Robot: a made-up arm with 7 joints. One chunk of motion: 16 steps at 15 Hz.
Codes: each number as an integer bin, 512 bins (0 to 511) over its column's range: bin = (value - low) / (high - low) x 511, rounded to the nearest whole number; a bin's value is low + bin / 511 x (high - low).
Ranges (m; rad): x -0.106..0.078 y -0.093..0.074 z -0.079..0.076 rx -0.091..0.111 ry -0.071..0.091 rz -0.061..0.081
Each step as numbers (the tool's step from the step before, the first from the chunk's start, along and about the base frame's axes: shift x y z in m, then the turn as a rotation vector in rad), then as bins.
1 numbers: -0.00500 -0.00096 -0.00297 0.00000 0.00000 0.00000
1 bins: 280 282 251 230 224 220
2 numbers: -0.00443 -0.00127 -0.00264 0.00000 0.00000 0.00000
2 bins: 282 281 252 230 224 220
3 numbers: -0.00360 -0.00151 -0.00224 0.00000 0.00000 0.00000
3 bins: 284 280 253 230 224 220
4 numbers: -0.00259 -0.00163 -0.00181 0.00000 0.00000 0.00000
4 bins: 287 280 254 230 224 220
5 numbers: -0.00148 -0.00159 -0.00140 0.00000 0.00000 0.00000
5 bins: 290 280 256 230 224 220
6 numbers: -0.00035 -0.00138 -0.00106 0.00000 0.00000 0.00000
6 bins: 293 280 257 230 224 220
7 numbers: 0.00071 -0.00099 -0.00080 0.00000 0.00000 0.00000
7 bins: 296 282 258 230 224 220
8 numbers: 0.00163 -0.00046 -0.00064 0.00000 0.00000 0.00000
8 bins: 299 283 258 230 224 220
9 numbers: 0.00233 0.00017 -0.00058 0.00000 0.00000 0.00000
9 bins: 301 285 259 230 224 220
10 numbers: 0.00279 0.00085 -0.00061 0.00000 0.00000 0.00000
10 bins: 302 287 258 230 224 220
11 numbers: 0.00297 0.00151 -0.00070 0.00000 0.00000 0.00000
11 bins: 303 289 258 230 224 220
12 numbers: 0.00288 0.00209 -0.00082 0.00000 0.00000 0.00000
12 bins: 302 291 258 230 224 220
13 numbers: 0.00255 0.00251 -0.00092 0.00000 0.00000 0.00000
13 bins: 301 292 257 230 224 220
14 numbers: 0.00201 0.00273 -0.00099 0.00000 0.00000 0.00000
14 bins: 300 293 257 230 224 220
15 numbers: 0.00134 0.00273 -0.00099 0.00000 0.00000 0.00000
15 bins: 298 293 257 230 224 220
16 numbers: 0.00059 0.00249 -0.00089 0.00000 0.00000 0.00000
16 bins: 296 292 258 230 224 220
